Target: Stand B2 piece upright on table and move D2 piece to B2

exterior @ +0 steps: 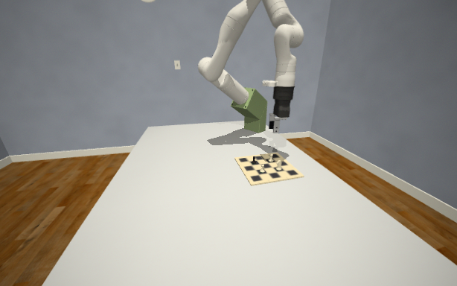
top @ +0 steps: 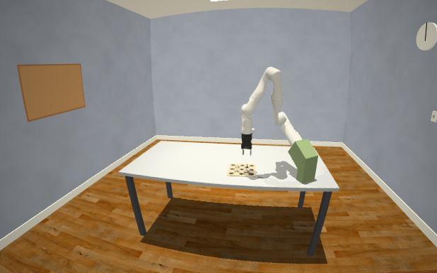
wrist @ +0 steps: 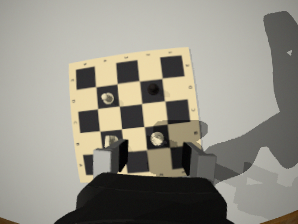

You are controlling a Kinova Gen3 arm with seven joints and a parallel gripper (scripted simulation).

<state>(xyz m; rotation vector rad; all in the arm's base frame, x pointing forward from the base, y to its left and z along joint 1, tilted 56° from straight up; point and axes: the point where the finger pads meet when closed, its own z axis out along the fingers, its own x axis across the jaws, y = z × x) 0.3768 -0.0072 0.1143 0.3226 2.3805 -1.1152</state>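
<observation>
My gripper is now 14 cm above the pale piece. Also, from my hand: small chessboard (2 cm ahead, 5 cm to the right, 16 cm below); black piece (3 cm behind, 8 cm to the right, 15 cm below).
</observation>
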